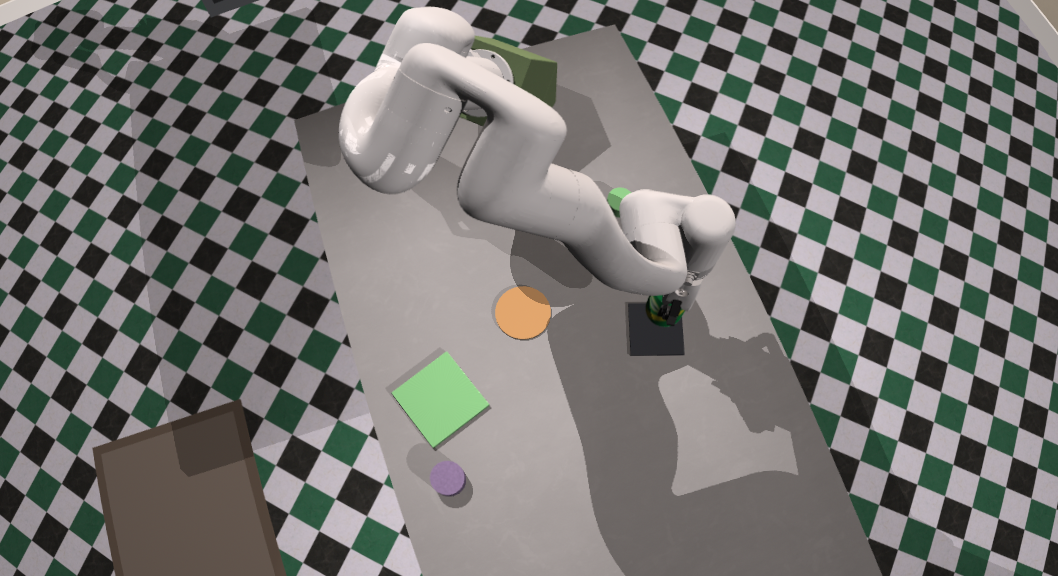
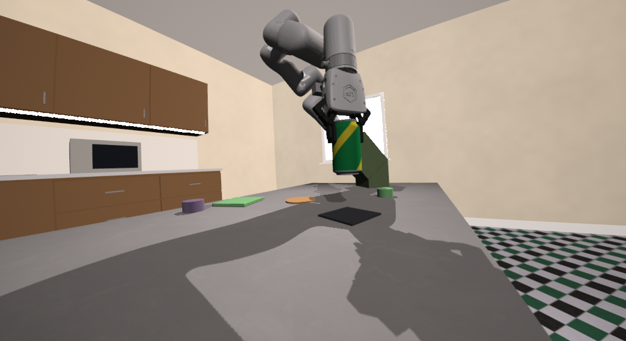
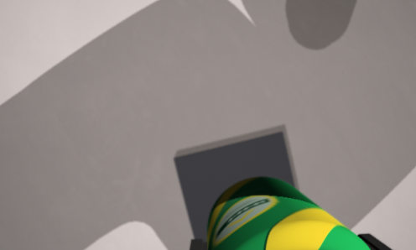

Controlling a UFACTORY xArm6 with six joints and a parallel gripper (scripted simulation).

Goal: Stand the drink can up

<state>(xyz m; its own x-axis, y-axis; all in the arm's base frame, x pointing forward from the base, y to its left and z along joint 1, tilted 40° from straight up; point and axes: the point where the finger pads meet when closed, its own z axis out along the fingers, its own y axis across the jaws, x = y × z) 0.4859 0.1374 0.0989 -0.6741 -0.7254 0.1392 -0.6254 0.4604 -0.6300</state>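
The round cork coaster is 16 cm behind my hand, 19 cm to the right of it and 18 cm below it. The rest, counted from my hand: dark square coaster: 1 cm ahead, 18 cm below; small green puck: 25 cm behind, 9 cm to the left, 17 cm below; drink can: 3 cm below.
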